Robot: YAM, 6 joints.
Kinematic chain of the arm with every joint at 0, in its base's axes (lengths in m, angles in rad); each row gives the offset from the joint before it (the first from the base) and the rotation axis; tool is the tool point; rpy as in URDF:
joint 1: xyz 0 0 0.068 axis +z
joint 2: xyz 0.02 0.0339 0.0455 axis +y
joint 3: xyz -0.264 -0.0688 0 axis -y
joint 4: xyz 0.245 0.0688 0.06 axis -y
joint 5: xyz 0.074 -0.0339 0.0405 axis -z
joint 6: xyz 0.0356 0 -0.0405 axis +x
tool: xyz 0 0 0 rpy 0 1.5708 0
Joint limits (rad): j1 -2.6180..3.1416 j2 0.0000..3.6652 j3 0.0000..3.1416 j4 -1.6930..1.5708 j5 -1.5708..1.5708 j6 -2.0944..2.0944
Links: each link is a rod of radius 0.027 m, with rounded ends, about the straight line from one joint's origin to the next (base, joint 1, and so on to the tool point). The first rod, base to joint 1, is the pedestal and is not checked.
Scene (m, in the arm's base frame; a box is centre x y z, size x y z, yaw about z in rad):
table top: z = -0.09
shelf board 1: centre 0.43 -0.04 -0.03 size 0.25 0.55 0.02 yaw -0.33
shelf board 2: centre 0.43 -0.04 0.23 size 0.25 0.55 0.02 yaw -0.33
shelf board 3: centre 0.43 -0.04 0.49 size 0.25 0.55 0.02 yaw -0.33
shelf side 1: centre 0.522 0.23 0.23 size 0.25 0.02 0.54 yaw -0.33
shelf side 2: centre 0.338 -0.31 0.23 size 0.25 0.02 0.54 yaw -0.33
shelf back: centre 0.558 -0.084 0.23 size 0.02 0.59 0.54 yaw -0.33
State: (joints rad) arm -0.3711 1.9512 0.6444 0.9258 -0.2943 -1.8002
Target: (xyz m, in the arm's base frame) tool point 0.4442 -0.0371 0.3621
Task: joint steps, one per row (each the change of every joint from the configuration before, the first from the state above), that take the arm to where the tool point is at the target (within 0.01 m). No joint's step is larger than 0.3 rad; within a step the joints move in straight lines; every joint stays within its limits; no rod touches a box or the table.
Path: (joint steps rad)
1: -0.0141 -0.1520 -0.2035 0.0442 -0.0149 0.0000
2: -0.0141 -0.1519 -0.2034 0.0442 -0.0148 0.0000
3: -0.0141 -0.1520 -0.2035 0.0441 -0.0149 0.0000
4: 0.2780 -0.2378 0.2849 0.0220 -0.0239 0.0000
5: 0.2780 -0.2378 0.2849 0.0219 -0.0239 0.0000
6: -0.0826 0.2917 0.2791 -0.0499 0.0372 0.0000
7: -0.0825 0.2917 0.2791 -0.0500 0.0372 0.0000
8: -0.0825 0.2917 0.2792 -0.0499 0.0372 0.0000

